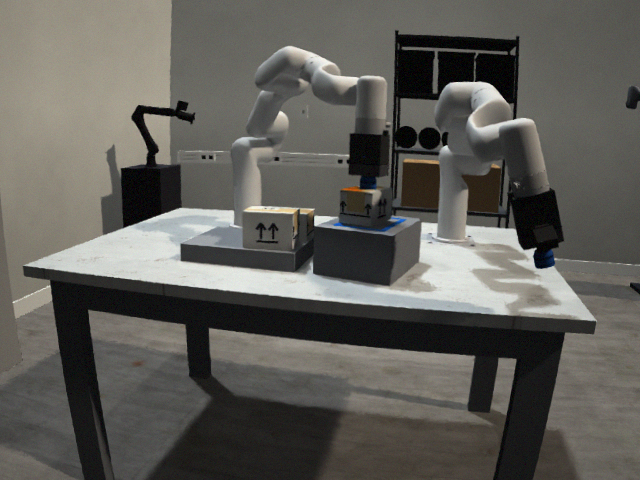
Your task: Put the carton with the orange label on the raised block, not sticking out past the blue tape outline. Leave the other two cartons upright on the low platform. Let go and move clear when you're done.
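Pixels of known places: left hand, tool point: (545, 265); left arm's base, link origin: (450, 239).
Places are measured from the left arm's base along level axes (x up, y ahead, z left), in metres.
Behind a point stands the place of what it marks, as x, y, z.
The carton with the orange label (356, 204) @[0.175, 0.475, -0.262] is upright on the raised block (354, 255) @[0.062, 0.525, -0.256], within the blue tape outline (397, 222) @[0.121, 0.387, -0.165] as far as shows; its far side is hidden. My right gripper (368, 182) has its blue suction cup against the carton's top and is shut on it. A white carton with two up arrows (268, 229) @[0.101, 0.479, -0.481] stands upright at the right part of the low platform (227, 254) @[0.031, 0.491, -0.588]. Another carton (307, 221) @[0.103, 0.358, -0.408] stands behind it, mostly hidden, and looks upright. My left gripper (544, 257) is open, tilted and holding nothing, over the right end of the table.
The low platform and raised block stand close side by side on the white table (129, 258) @[0.000, 0.506, -0.879]. The left arm's base (452, 222) @[0.067, 0.047, -0.001] stands behind and to the right of the block. A black shelf rack (397, 108) stands behind the table.
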